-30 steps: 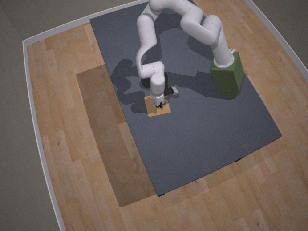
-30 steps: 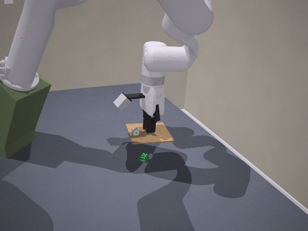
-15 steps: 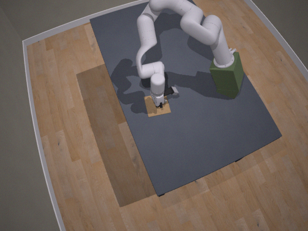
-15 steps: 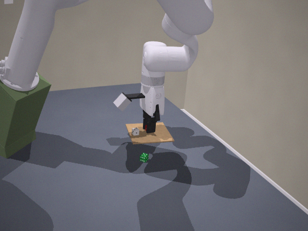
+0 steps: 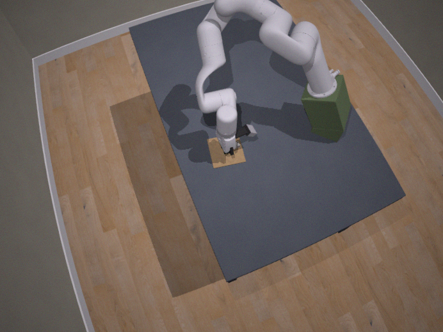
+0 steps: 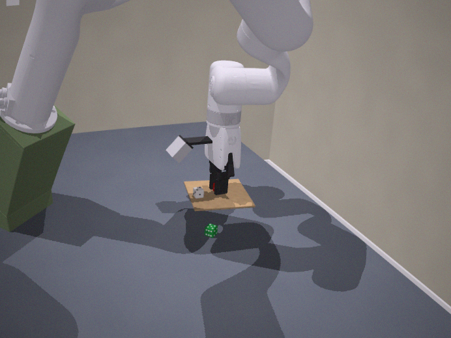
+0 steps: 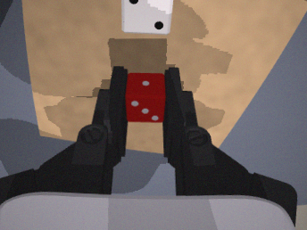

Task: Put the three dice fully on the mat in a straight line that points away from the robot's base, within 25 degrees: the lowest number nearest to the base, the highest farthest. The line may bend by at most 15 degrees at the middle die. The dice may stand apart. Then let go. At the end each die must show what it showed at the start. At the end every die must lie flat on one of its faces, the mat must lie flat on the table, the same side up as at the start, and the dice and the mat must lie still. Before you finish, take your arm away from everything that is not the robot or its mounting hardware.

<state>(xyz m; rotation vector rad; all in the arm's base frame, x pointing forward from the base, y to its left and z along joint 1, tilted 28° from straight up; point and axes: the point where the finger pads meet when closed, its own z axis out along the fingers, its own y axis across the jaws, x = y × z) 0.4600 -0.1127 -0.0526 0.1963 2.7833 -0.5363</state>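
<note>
My gripper is now 1 cm above the red die. The rest, counted from my hand: mat 3 cm below; then white die 5 cm behind, 2 cm below, 1 cm to the left; then green die 13 cm to the right, 12 cm behind, 2 cm below.
</note>
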